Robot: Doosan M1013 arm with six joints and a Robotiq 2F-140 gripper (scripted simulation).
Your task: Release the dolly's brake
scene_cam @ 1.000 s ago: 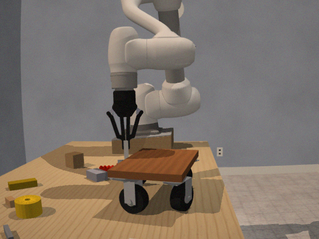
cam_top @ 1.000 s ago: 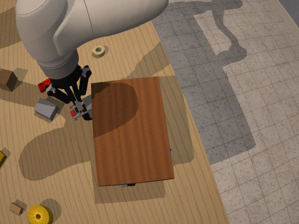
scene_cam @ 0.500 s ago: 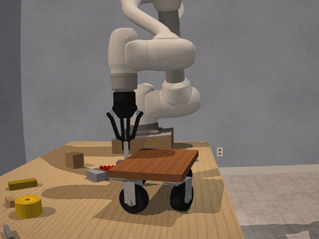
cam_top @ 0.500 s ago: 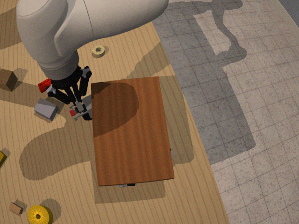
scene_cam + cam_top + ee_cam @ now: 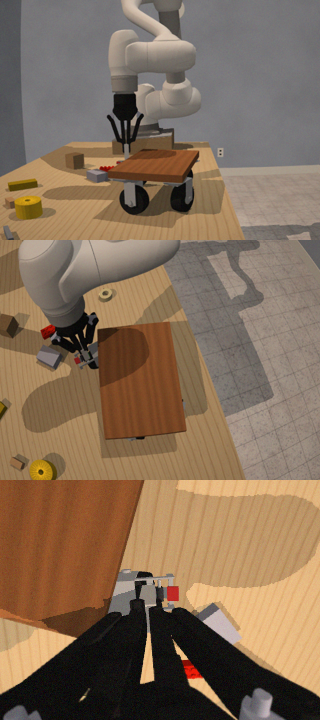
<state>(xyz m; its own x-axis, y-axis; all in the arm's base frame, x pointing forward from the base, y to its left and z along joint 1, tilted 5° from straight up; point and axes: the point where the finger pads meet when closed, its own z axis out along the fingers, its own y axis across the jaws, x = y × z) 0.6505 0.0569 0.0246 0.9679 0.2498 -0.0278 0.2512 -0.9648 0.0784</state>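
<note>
Now: hand 4 cm above the brake pedal and 1 cm to the left of it. The rest, counted from my hand: pale ring: 25 cm behind, 11 cm below, 9 cm to the left; grey block: 14 cm to the right, 11 cm below, 6 cm behind; red toy brick: 16 cm behind, 13 cm to the right, 11 cm below.
</note>
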